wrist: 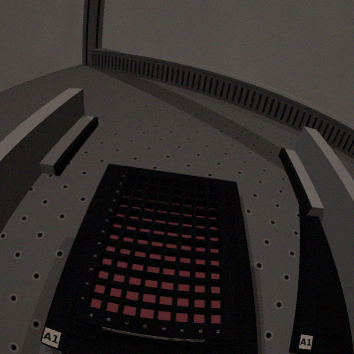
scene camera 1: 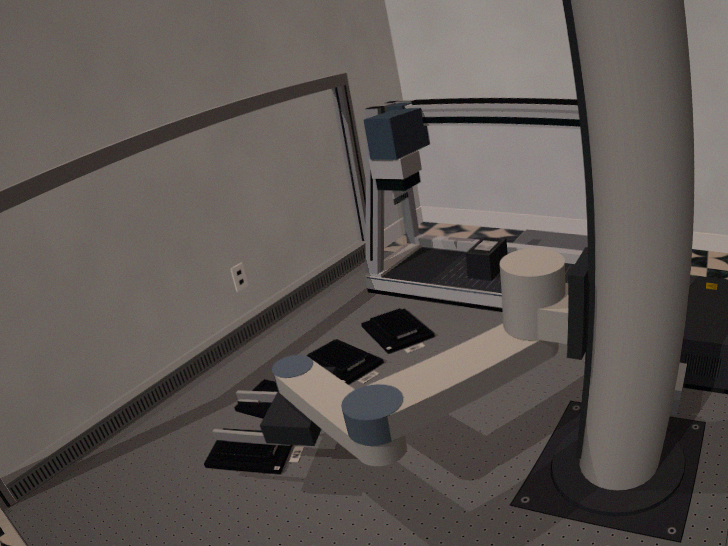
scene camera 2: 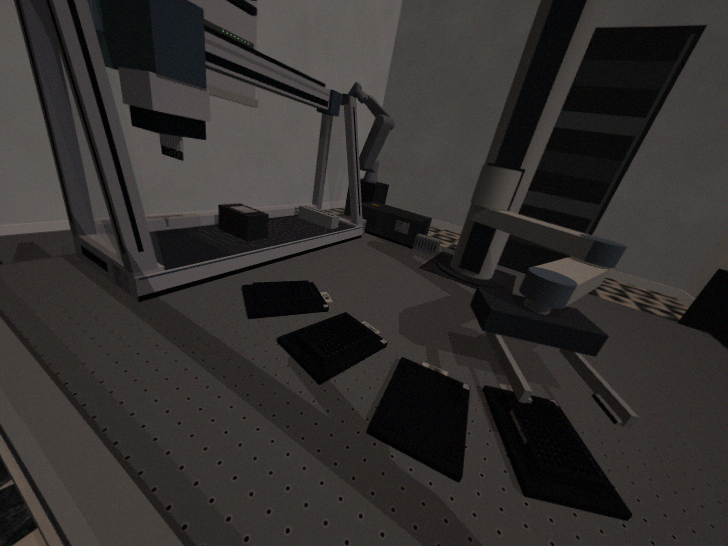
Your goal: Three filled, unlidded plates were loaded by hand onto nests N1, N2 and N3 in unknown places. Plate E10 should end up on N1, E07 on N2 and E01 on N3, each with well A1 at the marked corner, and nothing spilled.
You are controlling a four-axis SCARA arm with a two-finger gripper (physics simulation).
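Scene camera 1 shows a nest N1 (scene camera 1: 282,455) and a plate E10 (scene camera 1: 346,359). Scene camera 2 shows the plate E10 (scene camera 2: 330,340) and my gripper (scene camera 2: 577,409). The wrist view shows my gripper (wrist: 192,118); the plate E10 is out of frame in the wrist view.
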